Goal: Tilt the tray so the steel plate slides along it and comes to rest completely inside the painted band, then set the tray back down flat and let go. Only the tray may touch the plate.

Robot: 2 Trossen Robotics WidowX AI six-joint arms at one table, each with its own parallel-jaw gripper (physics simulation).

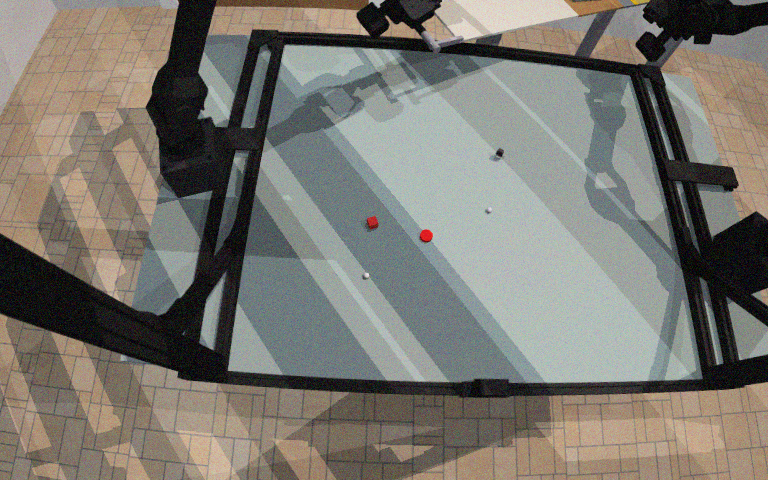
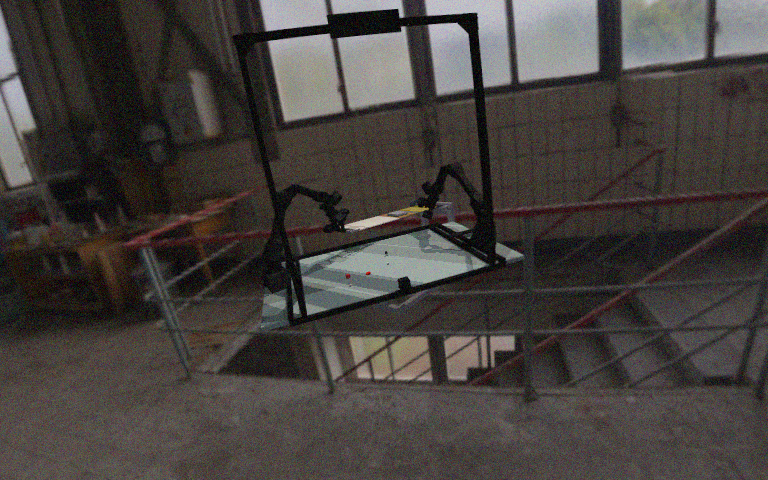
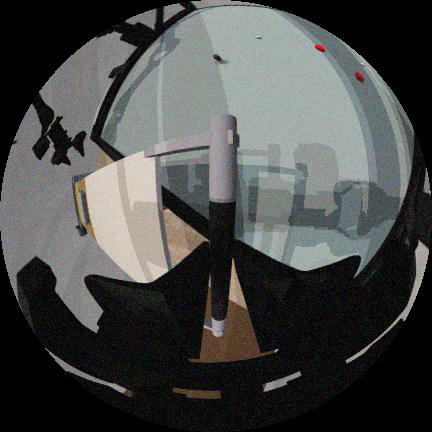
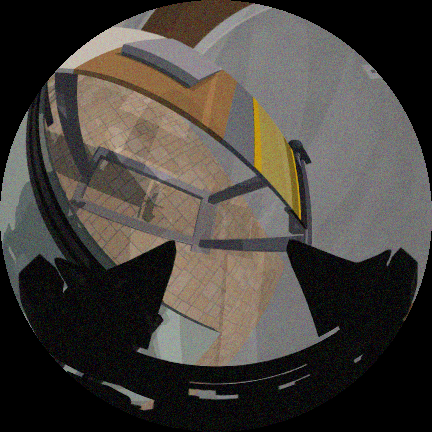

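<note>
The long tray hangs beyond the table's far edge. It is cream at the near end and brown farther on, with a yellow painted band at the far end. The grey steel plate lies on the brown part, short of the band. My left gripper is shut on the tray's grey handle. My right gripper is open and empty, near the tray's other handle at the band end.
A grey stand frame shows under the tray. On the glassy table lie a red cube, a red disc, two white balls and a small black piece. A black frame rims the table.
</note>
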